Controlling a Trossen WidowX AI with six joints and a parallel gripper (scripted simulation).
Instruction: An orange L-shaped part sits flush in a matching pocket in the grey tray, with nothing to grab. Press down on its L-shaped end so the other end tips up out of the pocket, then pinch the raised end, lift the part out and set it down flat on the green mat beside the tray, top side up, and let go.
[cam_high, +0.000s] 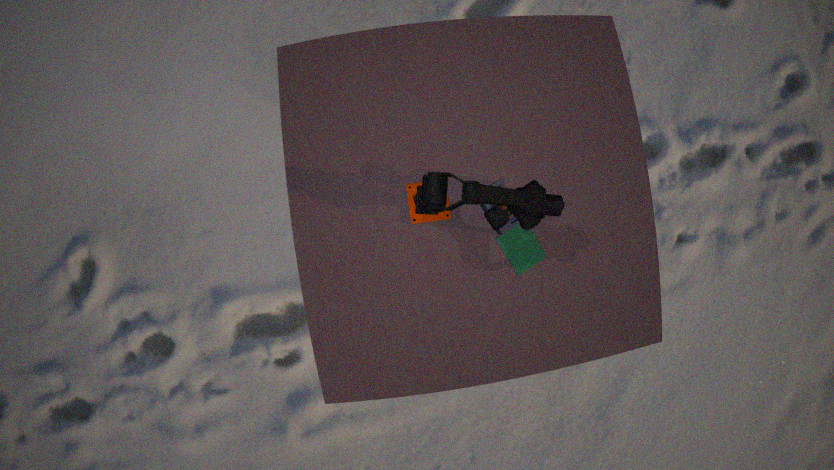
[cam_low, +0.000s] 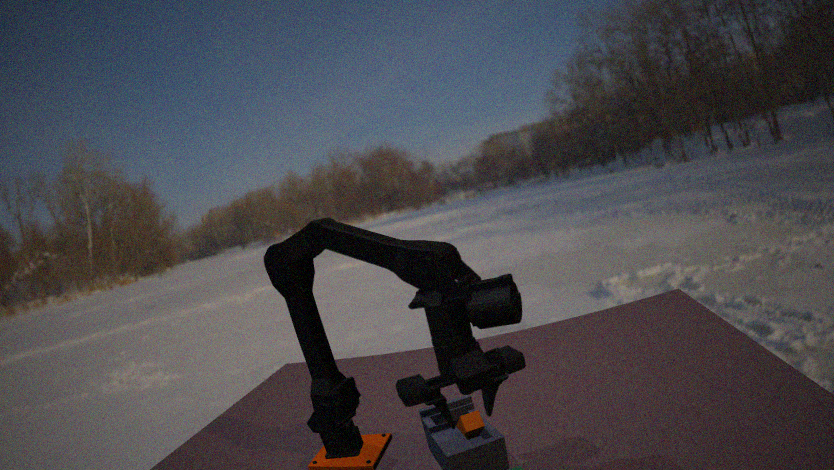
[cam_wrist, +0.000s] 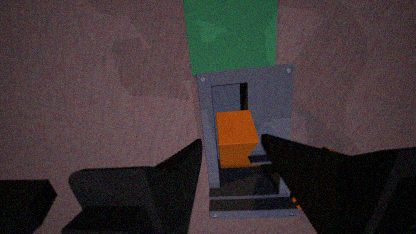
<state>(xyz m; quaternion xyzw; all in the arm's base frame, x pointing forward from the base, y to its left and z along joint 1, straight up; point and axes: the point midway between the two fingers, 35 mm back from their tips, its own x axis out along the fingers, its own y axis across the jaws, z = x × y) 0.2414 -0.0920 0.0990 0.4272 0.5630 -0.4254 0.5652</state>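
Now: the orange L-shaped part 30 mm behind my gripper tip, 30 mm to the left of it and 40 mm below it. Round my gripper tip: green mat (20 mm ahead, 140 mm to the right, 90 mm below).
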